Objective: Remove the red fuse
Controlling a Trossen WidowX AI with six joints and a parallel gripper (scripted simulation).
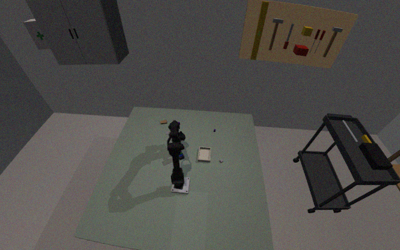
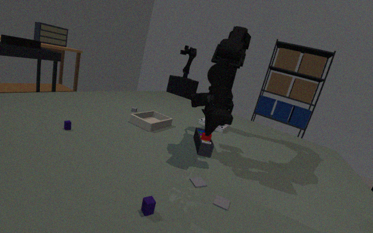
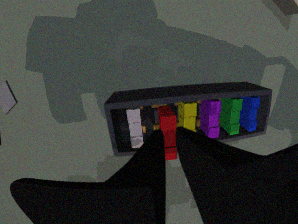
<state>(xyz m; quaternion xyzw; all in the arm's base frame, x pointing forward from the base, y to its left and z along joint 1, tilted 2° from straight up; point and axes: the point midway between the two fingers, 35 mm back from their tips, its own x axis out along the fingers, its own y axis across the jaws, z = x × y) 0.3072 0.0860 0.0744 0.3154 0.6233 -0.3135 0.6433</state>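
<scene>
Now: gripper tip 1 cm past the beige tray, 23 cm to the left of it and 5 cm above it. Round my gripper tip: small grey block (4 cm behind, 38 cm to the right, 5 cm below); then red fuse (1 cm below).
</scene>
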